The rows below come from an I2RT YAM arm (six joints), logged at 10 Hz.
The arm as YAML. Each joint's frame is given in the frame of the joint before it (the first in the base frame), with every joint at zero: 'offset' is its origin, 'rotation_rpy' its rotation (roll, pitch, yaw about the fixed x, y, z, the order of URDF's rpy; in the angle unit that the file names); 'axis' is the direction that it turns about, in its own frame. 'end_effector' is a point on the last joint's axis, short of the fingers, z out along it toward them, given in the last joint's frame.
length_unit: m
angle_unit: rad
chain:
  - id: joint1
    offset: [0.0, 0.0, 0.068]
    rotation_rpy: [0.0, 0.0, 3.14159]
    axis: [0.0, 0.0, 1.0]
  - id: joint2
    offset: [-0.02, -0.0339, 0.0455]
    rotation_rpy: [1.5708, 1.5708, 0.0]
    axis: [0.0, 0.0, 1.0]
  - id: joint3
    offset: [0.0, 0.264, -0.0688]
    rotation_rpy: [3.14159, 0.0, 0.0]
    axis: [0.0, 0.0, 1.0]
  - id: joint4
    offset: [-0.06, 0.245, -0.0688]
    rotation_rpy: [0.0, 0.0, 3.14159]
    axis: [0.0, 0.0, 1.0]
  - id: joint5
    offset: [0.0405, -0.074, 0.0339]
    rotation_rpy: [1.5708, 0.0, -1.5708]
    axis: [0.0, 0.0, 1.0]
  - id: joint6
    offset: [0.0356, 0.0, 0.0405]
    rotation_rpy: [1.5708, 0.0, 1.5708]
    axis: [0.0, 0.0, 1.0]
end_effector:
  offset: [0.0, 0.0, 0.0]
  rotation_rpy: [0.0, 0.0, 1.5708]
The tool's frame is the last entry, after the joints.
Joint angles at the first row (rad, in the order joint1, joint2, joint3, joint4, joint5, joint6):
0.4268, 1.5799, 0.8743, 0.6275, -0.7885, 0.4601
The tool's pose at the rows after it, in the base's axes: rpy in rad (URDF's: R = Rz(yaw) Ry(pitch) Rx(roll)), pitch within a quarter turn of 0, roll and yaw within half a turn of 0; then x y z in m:
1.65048, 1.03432, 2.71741, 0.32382, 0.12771, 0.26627
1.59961, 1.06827, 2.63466, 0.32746, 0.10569, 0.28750
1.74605, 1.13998, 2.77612, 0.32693, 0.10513, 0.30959
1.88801, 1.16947, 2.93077, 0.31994, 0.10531, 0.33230
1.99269, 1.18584, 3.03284, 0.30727, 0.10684, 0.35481
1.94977, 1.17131, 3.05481, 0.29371, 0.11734, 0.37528
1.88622, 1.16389, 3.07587, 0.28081, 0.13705, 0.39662
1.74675, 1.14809, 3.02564, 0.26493, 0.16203, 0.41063
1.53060, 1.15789, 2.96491, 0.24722, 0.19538, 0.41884
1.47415, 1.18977, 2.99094, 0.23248, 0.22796, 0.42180
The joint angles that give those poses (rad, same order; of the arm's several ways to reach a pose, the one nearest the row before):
0.3042, 1.5663, 0.8942, 0.6151, -0.7731, 0.4953
0.2379, 1.5249, 0.9294, 0.5756, -0.8006, 0.4880
0.2362, 1.4896, 1.0228, 0.3613, -0.8068, 0.3487
0.2408, 1.4498, 1.1073, 0.1633, -0.8176, 0.2519
0.2561, 1.4022, 1.1733, 0.0065, -0.7993, 0.1934
0.2974, 1.3730, 1.2270, -0.0674, -0.8236, 0.2162
0.3694, 1.3668, 1.2960, -0.1134, -0.8360, 0.2515
0.4645, 1.3591, 1.3162, -0.0633, -0.8268, 0.3386
0.5841, 1.3728, 1.3085, 0.0887, -0.8467, 0.4308
0.6961, 1.4096, 1.3390, 0.1228, -0.8132, 0.4174

